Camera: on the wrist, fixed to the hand. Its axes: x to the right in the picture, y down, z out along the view.
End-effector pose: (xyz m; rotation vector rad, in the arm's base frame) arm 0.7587 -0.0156 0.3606 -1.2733 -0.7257 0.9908
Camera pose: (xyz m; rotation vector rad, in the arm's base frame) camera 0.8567 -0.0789 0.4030 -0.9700 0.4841 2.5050
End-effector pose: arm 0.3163 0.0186 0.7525 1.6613 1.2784 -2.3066
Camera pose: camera 0.3796 0.1170 0.7938 1.2502 -0.7082 -1.6668
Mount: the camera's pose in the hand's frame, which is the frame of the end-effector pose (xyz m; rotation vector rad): -0.0191 -0.0610 -0.1064 0.5749 -0.3954 1.5576
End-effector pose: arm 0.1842 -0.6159 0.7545 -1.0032 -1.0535 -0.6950
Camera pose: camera 0.1649 -0.7377 0.7405 -1.1091 -0.4477 1.0458
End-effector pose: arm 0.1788 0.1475 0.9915 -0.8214 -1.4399 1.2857
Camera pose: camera 0.2932 0.1484 1.0397 1.2538 0.3338 -2.7391
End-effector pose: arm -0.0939 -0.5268 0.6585 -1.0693 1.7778 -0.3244
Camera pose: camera -0.1506 -0.5727 0.7589 0.7186 1.5065 0.3278
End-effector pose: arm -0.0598 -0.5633 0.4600 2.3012 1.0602 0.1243
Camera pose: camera -0.1471 -0.4954 0.5163 2.8889 -1.1628 -0.0525
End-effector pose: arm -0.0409 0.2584 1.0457 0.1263 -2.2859 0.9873
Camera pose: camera 0.0490 0.2846 1.1272 1.1653 1.5680 -1.8826
